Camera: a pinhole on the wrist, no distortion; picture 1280 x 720 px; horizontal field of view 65.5 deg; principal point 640.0 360.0 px. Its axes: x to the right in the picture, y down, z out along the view. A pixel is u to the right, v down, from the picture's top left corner.
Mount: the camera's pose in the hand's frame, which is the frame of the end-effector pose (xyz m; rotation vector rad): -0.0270 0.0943 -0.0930 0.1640 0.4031 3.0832
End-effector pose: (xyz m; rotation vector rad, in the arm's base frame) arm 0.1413 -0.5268 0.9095 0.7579 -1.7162 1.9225
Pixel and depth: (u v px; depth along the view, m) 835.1 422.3 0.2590
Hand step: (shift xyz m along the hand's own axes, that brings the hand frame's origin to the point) -0.0498 0.1467 0.1652
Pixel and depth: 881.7 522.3 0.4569
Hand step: -0.0891 0.1433 0.3764
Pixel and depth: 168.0 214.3 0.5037
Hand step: 0.2659 0.2841 0.3480
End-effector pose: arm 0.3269 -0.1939 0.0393 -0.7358 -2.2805 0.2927
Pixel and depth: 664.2 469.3 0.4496
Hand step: 0.0099 0.1616 0.3529
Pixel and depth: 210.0 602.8 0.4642
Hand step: 0.2209 0.0949 0.3621
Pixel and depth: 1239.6 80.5 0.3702
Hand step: -0.2074 0.2983 0.2584
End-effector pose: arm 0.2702 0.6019 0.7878 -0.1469 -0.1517 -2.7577
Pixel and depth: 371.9 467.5 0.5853
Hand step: 0.1920 0.1759 0.4699
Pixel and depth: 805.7 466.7 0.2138
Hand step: -0.0396 0.1281 0.1219
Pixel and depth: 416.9 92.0 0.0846
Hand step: 0.0013 0.1371 -0.0195
